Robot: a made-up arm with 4 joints. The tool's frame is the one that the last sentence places.
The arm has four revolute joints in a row. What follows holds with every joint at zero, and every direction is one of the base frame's. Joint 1 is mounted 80 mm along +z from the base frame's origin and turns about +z. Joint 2 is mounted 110 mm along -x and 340 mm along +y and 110 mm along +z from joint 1 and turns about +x. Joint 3 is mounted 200 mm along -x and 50 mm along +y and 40 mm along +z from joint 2 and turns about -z. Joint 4 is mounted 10 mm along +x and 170 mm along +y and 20 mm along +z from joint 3 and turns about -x. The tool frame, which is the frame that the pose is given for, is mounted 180 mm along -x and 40 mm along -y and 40 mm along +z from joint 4; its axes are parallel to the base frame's.
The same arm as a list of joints. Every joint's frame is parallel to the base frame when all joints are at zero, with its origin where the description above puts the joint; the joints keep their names.
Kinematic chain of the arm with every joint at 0, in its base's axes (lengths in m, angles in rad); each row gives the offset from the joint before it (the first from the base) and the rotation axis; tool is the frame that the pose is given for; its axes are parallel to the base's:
joint 1: xyz 0 0 0.08 axis +z
joint 2: xyz -0.11 0.34 0.11 axis +x
joint 3: xyz -0.2 0.05 0.04 axis -z
joint 4: xyz 0.01 0.17 0.02 axis -x
tool: xyz -0.18 -0.04 0.04

